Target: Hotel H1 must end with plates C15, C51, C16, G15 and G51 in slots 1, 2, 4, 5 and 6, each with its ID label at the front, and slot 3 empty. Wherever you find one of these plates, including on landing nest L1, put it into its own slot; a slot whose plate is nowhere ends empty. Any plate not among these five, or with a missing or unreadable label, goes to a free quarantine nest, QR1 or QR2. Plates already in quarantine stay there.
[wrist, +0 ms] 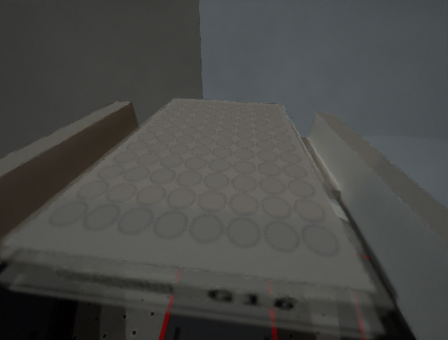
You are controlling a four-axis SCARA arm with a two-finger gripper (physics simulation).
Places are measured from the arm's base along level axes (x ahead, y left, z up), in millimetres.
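Pixels of known places: gripper, between the fingertips: (221,124).
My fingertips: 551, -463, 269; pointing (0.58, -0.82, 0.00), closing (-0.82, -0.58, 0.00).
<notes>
For each thing: its top centre in the pictures, then the offset to it from my fingertips, as dx, dy, dz. "spot": a spot on its surface instead. Level surfaces: height alone.
- pale well plate, centre of its top: (215,136) -14, +20, +3
- small dark label, a spot on its surface: (251,299) spot: -62, +62, -1
- dark surface with small holes, height of its surface: dz -256
A pale well plate (212,201) with rows of round wells fills the middle of the wrist view, its near edge low in the view. A small dark label (251,299) is on that near edge. Its characters are blurred; they look like G16, but the last one is uncertain. My gripper (221,124) is shut on this plate, with one pale finger along its left side and the other along its right side. Hotel H1, landing nest L1 and the quarantine nests cannot be made out in this view.
Below the plate's near edge, a dark surface with small holes (115,325) shows, crossed by thin red lines (164,325). Behind the plate stand a dark grey face (100,50) at the left and a blue-grey background (325,50) at the right.
</notes>
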